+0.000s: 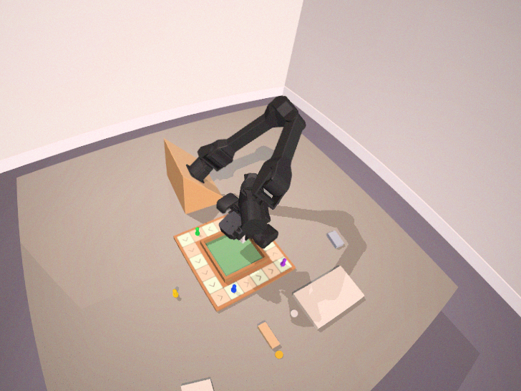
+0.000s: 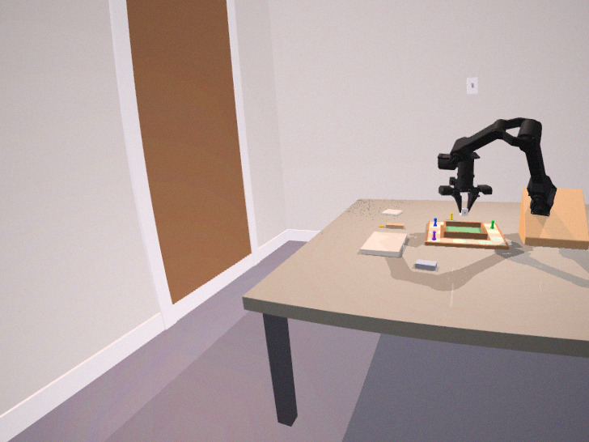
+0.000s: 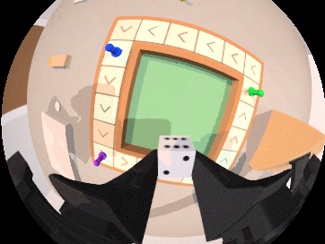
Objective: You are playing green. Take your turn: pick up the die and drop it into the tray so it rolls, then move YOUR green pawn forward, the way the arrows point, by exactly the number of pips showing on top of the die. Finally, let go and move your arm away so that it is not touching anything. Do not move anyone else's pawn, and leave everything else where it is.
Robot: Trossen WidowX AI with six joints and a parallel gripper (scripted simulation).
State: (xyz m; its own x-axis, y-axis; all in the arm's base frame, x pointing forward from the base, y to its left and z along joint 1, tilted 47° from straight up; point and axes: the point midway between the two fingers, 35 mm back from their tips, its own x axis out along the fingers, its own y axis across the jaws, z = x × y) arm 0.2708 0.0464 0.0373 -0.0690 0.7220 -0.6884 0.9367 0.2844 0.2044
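My gripper tip is 11 cm to the left of the green pawn, 11 cm past it and 7 cm above it. The rest, counted from my gripper tip: green tray: 9 cm below, 2 cm to the right; then white die: right at my gripper tip; then blue pawn: 12 cm ahead, 8 cm to the right, 7 cm below.
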